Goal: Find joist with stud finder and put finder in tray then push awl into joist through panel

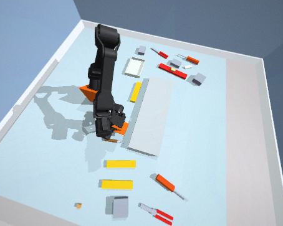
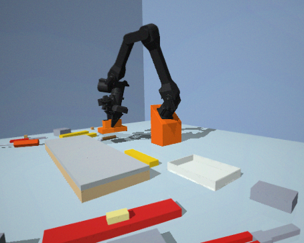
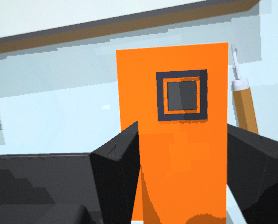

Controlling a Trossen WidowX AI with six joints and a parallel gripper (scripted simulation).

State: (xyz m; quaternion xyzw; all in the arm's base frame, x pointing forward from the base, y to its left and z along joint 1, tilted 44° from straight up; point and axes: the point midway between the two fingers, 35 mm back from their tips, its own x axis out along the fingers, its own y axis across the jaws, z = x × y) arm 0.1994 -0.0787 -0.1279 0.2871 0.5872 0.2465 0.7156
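The brown-handled awl is 8 cm to the right of my gripper tip, 7 cm below it and 2 cm ahead of it. Also, from my gripper tip: red level (57 cm to the left, 19 cm ahead, 6 cm below); then white tray (49 cm to the left, 10 cm behind, 7 cm below); then orange stud finder (2 cm above, 1 cm ahead).
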